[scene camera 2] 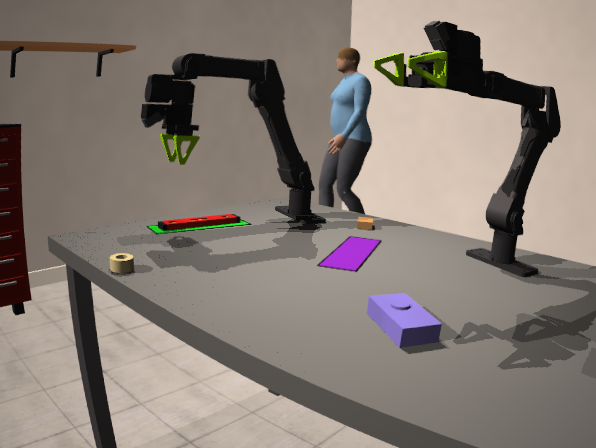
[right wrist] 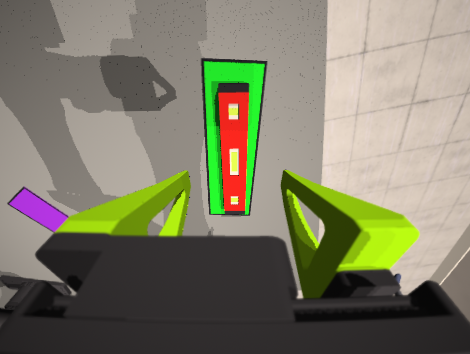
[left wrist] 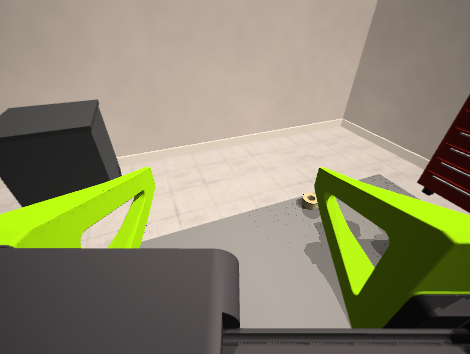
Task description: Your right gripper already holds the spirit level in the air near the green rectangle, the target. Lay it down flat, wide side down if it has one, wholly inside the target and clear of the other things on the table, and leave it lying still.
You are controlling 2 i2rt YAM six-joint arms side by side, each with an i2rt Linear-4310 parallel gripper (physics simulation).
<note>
I see my left gripper point(scene camera 2: 390, 63), my right gripper point(scene camera 2: 176, 163), a red spirit level point(scene camera 2: 228, 218), a violet box point(scene camera 2: 401, 318) and a green rectangle point(right wrist: 214, 71).
The red spirit level is seen too in the right wrist view point(right wrist: 233, 97). My left gripper shows as well in the left wrist view point(left wrist: 234, 176). My right gripper shows as well in the right wrist view point(right wrist: 235, 177). The right wrist view does not show the violet box: it is out of frame. The left wrist view misses the violet box, which is hidden by my left gripper.
</note>
